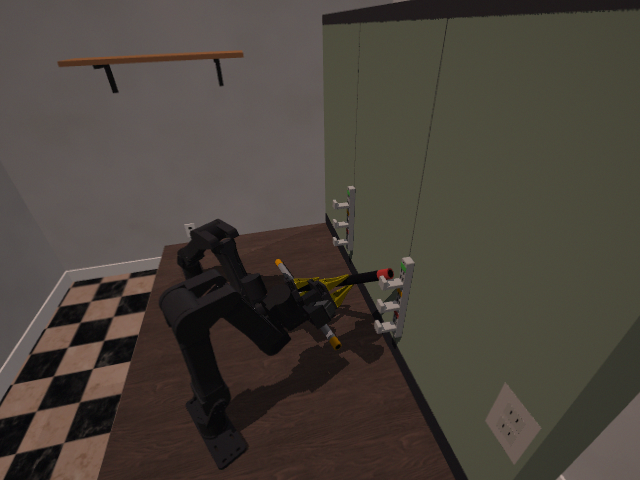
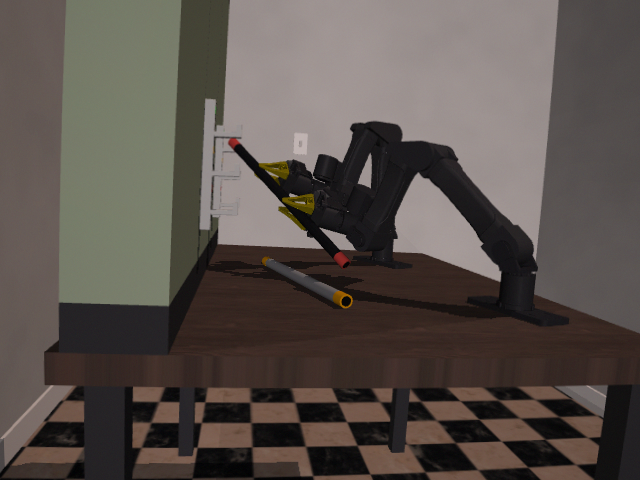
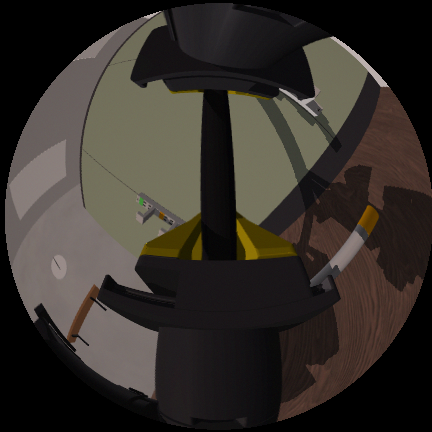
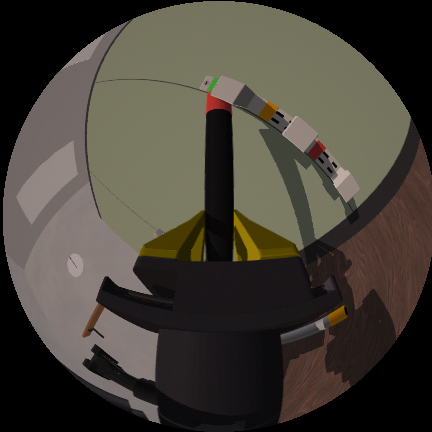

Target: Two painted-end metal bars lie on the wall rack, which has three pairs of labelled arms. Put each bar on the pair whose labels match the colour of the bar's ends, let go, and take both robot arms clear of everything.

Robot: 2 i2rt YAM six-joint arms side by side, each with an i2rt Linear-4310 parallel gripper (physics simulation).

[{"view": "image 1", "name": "my right gripper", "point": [350,279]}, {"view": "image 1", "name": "green wall panel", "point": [519,241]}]
